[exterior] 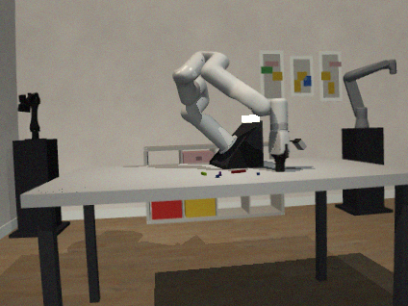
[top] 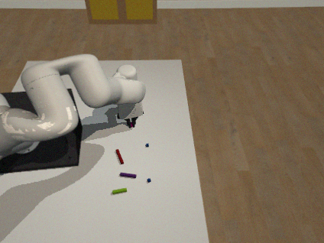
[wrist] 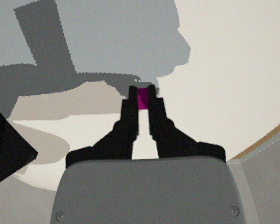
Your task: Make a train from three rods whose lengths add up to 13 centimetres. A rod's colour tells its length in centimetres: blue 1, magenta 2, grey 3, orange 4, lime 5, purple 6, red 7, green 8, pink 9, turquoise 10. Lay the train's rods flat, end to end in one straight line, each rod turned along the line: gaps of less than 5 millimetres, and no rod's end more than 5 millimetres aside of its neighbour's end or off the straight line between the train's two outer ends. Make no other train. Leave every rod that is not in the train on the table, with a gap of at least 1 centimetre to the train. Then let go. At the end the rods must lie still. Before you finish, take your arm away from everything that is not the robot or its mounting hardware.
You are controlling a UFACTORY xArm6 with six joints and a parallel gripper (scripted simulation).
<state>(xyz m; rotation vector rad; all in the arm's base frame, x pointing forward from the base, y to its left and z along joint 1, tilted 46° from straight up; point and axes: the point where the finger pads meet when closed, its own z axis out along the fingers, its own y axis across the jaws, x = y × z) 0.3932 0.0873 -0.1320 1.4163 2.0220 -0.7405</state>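
Right now my hand is 2 cm above the magenta rod. The rest, counted from my hand: red rod (17 cm to the right, 3 cm behind, 2 cm below); purple rod (26 cm to the right, 2 cm below, 1 cm ahead); lime rod (32 cm to the right, 2 cm below, 2 cm behind).
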